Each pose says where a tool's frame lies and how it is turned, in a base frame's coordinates. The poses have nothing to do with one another.
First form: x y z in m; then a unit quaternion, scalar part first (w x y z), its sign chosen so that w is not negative.
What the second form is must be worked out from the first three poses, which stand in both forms.
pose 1, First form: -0.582, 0.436, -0.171, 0.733, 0.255, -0.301, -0.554
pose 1, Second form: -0.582, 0.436, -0.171, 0.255, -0.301, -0.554, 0.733
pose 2, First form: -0.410, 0.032, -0.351, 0.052, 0.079, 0.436, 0.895
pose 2, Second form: -0.410, 0.032, -0.351, 0.079, 0.436, 0.895, 0.052
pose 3, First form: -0.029, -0.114, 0.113, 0.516, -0.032, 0.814, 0.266
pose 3, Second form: -0.029, -0.114, 0.113, -0.032, 0.814, 0.266, 0.516
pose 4, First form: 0.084, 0.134, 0.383, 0.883, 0.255, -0.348, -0.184
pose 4, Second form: 0.084, 0.134, 0.383, 0.255, -0.348, -0.184, 0.883
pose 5, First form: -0.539, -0.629, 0.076, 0.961, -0.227, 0.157, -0.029
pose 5, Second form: -0.539, -0.629, 0.076, -0.227, 0.157, -0.029, 0.961
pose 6, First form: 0.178, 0.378, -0.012, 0.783, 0.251, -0.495, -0.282
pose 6, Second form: 0.178, 0.378, -0.012, 0.251, -0.495, -0.282, 0.783
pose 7, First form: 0.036, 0.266, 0.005, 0.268, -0.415, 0.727, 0.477
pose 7, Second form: 0.036, 0.266, 0.005, -0.415, 0.727, 0.477, 0.268
